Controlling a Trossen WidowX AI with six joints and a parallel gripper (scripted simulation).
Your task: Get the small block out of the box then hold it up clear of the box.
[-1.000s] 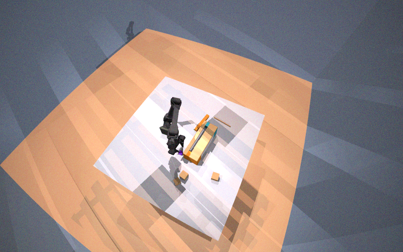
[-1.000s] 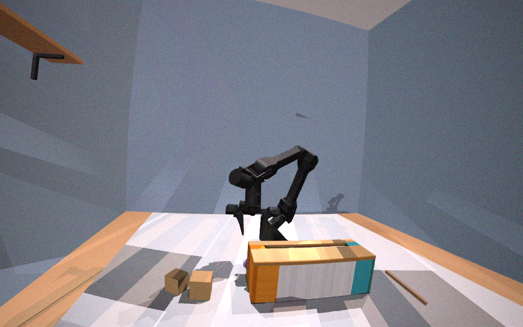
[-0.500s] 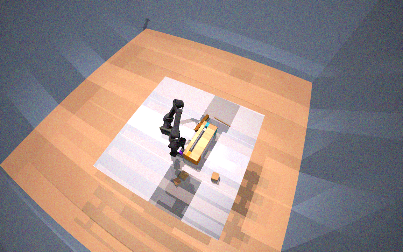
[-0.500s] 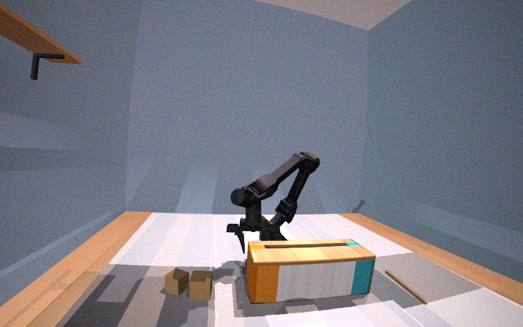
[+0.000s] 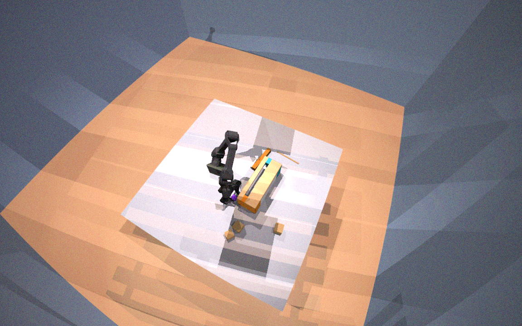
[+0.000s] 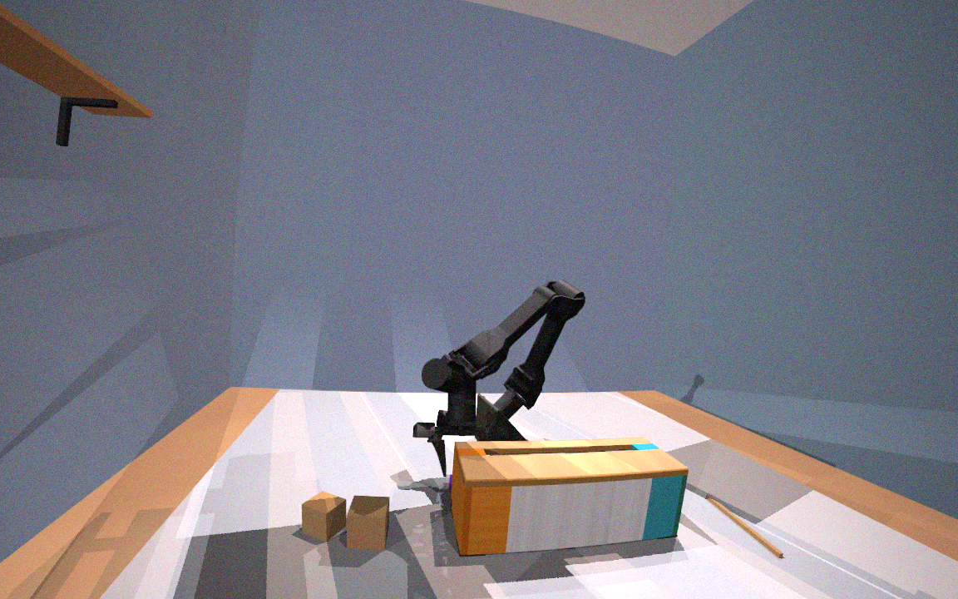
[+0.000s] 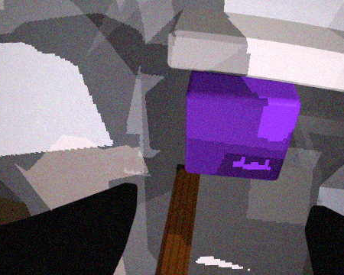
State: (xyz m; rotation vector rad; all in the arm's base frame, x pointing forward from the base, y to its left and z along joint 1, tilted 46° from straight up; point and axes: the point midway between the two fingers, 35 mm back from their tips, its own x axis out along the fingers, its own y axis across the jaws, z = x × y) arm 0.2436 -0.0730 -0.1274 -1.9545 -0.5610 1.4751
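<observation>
Right now my gripper tip is 2 cm past the purple block and 3 cm above it. The rest, counted from my gripper tip: orange bar: 1 cm ahead, 39 cm to the left, 3 cm below; then box: 7 cm ahead, 17 cm to the left, 2 cm above.
</observation>
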